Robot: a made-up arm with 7 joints. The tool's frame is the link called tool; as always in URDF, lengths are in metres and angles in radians. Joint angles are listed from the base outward. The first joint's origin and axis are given. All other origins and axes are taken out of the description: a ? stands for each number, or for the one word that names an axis. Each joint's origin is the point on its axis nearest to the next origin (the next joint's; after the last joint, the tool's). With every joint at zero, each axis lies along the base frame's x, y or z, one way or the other. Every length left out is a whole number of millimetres.
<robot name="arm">
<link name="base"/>
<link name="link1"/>
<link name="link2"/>
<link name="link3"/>
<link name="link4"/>
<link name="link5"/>
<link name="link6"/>
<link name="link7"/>
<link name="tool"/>
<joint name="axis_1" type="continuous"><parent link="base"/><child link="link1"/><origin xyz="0.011 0.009 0.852"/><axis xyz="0 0 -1"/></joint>
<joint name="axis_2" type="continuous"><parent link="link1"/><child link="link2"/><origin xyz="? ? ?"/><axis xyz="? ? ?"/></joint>
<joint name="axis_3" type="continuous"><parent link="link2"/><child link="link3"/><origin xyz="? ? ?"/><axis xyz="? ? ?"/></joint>
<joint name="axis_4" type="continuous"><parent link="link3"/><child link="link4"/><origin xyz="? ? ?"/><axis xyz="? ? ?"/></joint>
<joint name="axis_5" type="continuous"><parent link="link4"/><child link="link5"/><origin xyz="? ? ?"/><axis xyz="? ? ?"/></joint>
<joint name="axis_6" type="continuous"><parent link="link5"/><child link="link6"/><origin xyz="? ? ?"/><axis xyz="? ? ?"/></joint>
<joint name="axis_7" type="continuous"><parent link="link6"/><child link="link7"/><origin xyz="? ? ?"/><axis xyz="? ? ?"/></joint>
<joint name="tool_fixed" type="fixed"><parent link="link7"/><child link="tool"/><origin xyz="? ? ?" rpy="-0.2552 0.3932 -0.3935"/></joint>
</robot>
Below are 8 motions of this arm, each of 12 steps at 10 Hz.
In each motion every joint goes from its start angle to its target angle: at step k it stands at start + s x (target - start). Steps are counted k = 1, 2, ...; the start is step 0. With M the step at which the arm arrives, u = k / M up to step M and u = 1 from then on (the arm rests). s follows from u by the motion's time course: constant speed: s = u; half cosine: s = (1 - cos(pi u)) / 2; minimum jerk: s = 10 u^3 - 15 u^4 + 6 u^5.
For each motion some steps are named. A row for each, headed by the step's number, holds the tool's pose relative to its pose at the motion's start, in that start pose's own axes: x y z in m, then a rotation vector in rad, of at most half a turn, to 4 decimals.
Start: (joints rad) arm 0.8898 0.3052 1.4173 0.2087 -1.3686 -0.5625 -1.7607
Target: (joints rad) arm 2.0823 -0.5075 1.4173 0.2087 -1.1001 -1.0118 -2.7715
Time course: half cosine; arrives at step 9
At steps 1, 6, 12:
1: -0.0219 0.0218 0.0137 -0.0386 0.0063 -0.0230
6: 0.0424 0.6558 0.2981 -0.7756 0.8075 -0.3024
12: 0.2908 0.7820 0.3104 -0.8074 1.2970 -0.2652

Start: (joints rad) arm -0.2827 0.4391 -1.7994 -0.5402 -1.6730 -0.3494 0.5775
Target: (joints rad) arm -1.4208 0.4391 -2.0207 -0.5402 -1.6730 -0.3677 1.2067
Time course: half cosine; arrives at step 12
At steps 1, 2, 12:
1: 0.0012 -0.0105 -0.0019 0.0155 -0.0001 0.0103
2: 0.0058 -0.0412 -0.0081 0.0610 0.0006 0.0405
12: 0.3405 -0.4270 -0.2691 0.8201 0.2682 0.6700

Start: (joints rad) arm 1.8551 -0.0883 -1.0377 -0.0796 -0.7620 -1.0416 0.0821
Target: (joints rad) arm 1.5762 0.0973 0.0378 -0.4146 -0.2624 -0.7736 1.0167
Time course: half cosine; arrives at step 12
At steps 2, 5, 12:
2: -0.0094 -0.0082 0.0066 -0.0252 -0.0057 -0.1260
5: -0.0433 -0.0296 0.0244 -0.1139 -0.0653 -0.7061
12: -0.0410 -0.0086 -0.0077 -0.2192 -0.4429 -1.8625

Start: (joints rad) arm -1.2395 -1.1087 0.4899 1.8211 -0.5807 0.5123 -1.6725
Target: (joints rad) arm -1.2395 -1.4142 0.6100 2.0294 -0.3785 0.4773 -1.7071
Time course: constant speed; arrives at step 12
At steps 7, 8, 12:
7: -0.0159 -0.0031 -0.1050 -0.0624 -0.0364 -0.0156
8: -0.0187 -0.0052 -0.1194 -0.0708 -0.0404 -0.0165
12: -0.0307 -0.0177 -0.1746 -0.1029 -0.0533 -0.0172

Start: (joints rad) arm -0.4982 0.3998 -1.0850 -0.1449 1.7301 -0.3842 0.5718
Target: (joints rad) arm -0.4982 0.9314 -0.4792 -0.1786 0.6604 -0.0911 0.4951
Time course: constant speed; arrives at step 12
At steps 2, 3, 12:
2: 0.0089 0.0841 -0.0107 -0.1246 0.0335 0.0573
3: 0.0137 0.1257 -0.0187 -0.1872 0.0511 0.0853
12: 0.0653 0.4752 -0.1685 -0.7678 0.2345 0.3229

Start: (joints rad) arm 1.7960 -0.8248 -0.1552 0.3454 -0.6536 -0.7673 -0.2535
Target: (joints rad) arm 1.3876 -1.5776 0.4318 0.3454 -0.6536 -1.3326 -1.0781
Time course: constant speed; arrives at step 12
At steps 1, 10, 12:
1: -0.0662 0.0116 0.0119 -0.0407 -0.1277 0.0267
10: -0.6864 0.0211 -0.1306 -0.5627 -1.2136 -0.0044
12: -0.8056 0.0087 -0.2235 -0.7095 -1.4076 -0.1088

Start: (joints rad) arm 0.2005 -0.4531 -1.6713 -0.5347 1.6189 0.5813 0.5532
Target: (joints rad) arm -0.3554 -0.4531 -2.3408 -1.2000 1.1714 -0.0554 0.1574
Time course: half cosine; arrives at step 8
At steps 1, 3, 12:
1: 0.0169 -0.0050 0.0138 -0.0311 -0.0202 0.0709
3: 0.1413 -0.0025 0.1139 -0.2215 -0.1123 0.5909
12: 0.3938 0.2658 0.2587 -0.3986 0.1401 1.8909

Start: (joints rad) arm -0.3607 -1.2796 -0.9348 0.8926 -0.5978 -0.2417 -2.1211
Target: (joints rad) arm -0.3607 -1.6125 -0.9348 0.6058 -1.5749 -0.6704 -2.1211
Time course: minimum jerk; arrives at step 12
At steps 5, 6, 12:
5: 0.1243 0.0122 0.0276 -0.3128 0.0503 0.2213
6: 0.1816 0.0160 0.0334 -0.4356 0.0607 0.3314
12: 0.3746 0.0222 0.0233 -0.7465 0.0237 0.7319

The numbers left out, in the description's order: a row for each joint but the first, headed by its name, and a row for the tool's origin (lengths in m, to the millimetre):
axis_2: xyz 0.003 -0.07 0, axis 0 1 0
axis_3: xyz 0.023 0 0.533, axis 0 0 -1
axis_4: xyz 0.027 -0.003 0, axis 0 1 0
axis_5: xyz -0.007 0 0.434, axis 0 0 -1
axis_6: xyz 0.002 -0.041 0, axis 0 1 0
axis_7: xyz -0.006 0 0.03, axis 0 0 -1
tool: xyz 0.007 0 0

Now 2 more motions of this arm.
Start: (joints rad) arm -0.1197 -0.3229 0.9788 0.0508 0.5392 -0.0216 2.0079
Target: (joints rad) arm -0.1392 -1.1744 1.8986 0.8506 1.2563 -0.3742 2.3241
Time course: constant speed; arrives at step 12
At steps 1, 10, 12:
1: 0.0245 0.0519 0.0207 0.0162 0.0411 -0.1582
10: 0.3540 0.6506 -0.0566 -0.0551 -0.2261 -1.4325
12: 0.4454 0.7729 -0.1646 -0.1076 -0.4536 -1.5949

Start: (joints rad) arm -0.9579 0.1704 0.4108 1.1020 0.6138 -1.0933 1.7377
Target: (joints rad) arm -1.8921 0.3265 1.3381 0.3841 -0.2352 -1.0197 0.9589
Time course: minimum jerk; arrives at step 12
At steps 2, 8, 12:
2: -0.0024 -0.0050 0.0087 -0.0092 0.0230 0.0349
8: -0.0156 -0.2564 0.1741 0.1051 0.3449 1.0208
12: 0.0086 -0.3698 0.2017 0.2340 0.3405 1.3577

